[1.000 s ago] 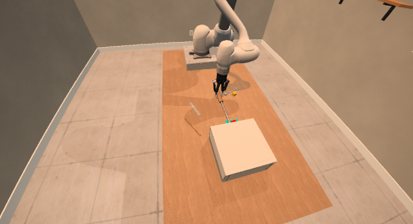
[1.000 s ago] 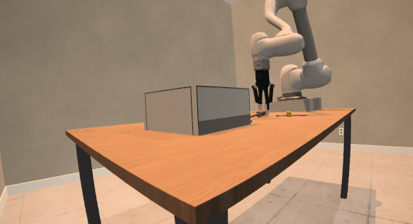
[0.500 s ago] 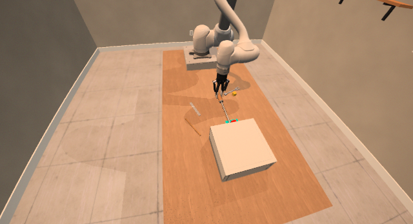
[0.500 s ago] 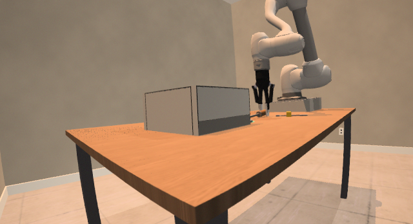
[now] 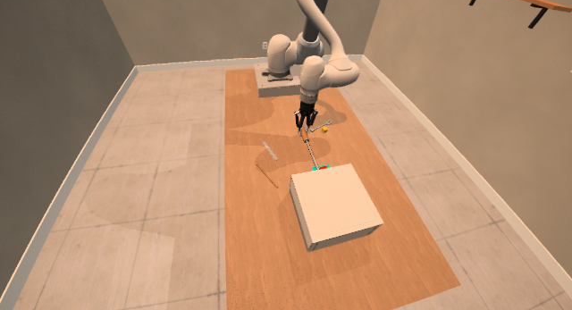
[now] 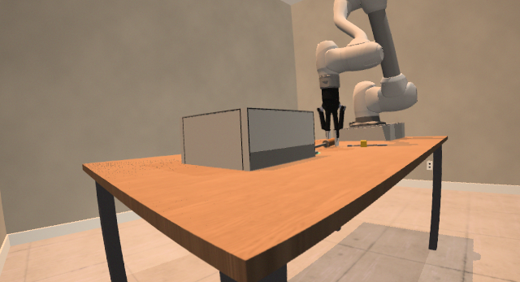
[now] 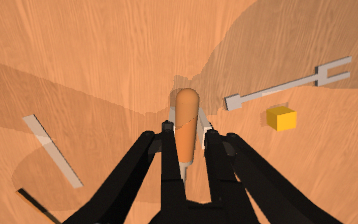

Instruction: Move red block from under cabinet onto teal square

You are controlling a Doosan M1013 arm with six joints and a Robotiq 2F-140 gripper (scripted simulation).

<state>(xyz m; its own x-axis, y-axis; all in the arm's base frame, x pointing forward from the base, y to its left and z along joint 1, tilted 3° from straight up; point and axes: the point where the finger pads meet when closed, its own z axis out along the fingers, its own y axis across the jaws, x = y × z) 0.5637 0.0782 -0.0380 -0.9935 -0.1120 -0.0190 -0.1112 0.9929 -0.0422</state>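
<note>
Right now the yellow cube is 140 mm to the left of my hand, 30 mm below it and 20 mm behind it. The rest, counted from my hand: flat grey strip (200 mm to the right, 110 mm ahead, 40 mm below); grey forked wrench (130 mm to the left, 60 mm behind, 30 mm below); screwdriver (130 mm ahead, 50 mm to the left, 20 mm below).
</note>
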